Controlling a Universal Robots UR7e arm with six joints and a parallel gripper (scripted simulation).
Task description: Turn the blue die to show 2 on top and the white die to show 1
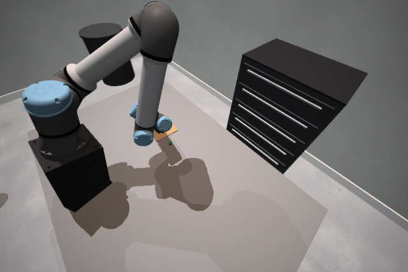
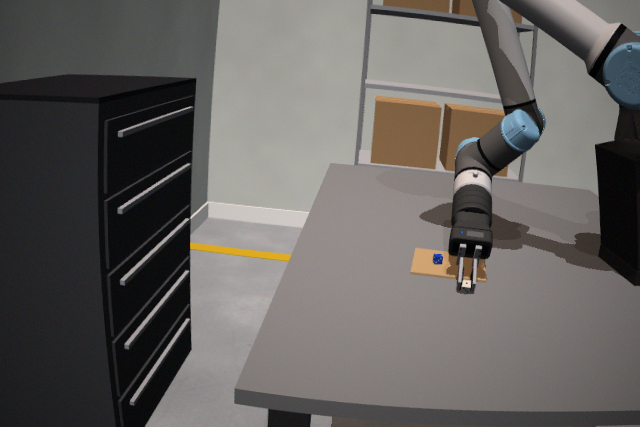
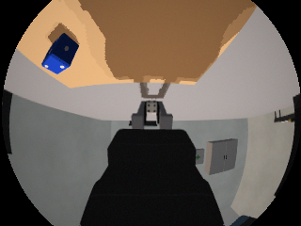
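Now: hand 1 cm to the right of the white die and 1 cm above it. The rest, counted from my hand: orange mat 12 cm to the right, 4 cm ahead, 2 cm below; green die 25 cm to the right, 4 cm ahead, 1 cm below; blue die 11 cm to the right, 6 cm ahead, 1 cm below.
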